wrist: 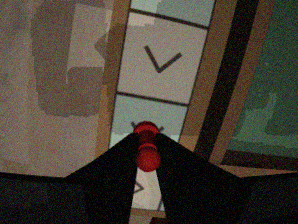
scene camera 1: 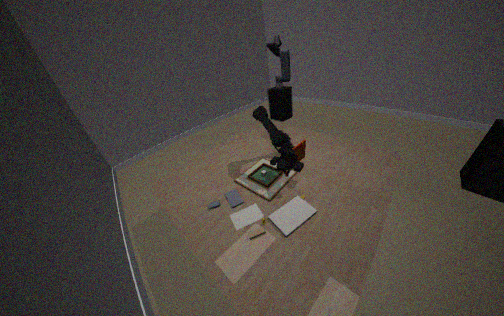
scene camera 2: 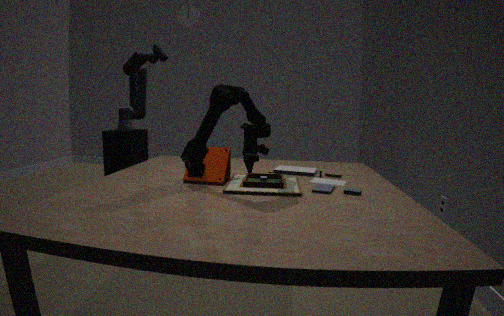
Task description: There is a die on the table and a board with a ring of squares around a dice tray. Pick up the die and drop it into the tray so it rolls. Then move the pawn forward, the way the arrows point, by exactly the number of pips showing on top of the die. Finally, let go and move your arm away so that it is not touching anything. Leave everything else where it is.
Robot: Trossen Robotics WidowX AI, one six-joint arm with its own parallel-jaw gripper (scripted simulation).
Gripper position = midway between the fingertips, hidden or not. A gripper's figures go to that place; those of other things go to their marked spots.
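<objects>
My gripper [wrist: 146, 140] sits 10 cm from the lens, and there's a red pawn [wrist: 148, 159] that's 8 cm from the lens.
</objects>
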